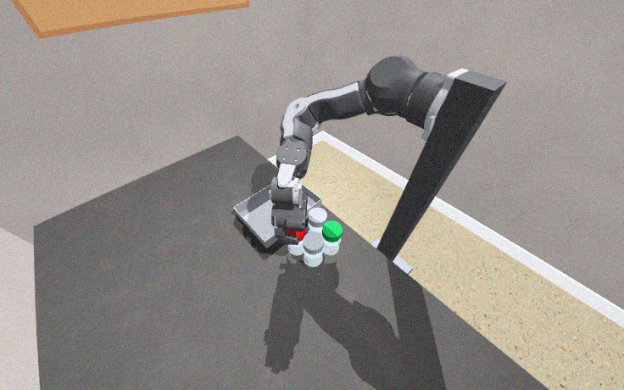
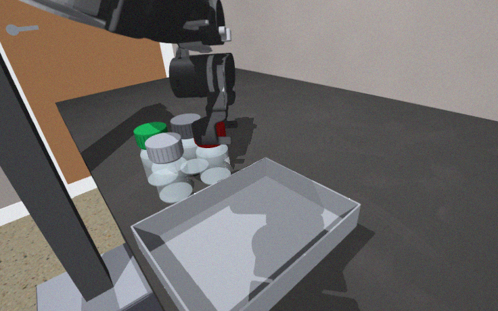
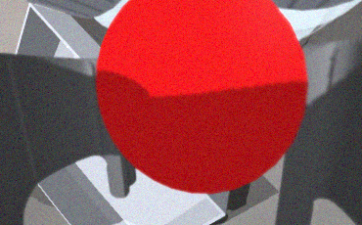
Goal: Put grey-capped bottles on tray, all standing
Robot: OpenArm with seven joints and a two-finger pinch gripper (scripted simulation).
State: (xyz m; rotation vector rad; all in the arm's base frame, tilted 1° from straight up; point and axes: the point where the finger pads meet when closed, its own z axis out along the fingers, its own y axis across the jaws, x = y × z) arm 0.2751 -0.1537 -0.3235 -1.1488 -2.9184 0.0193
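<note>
My hand is 1 cm past the red-capped bottle, 1 cm to the right of it and 5 cm above it. From my hand the other things lie so: grey tray 5 cm behind, 14 cm to the right, 8 cm below; then green-capped bottle 9 cm behind, 8 cm to the left, 5 cm below.
</note>
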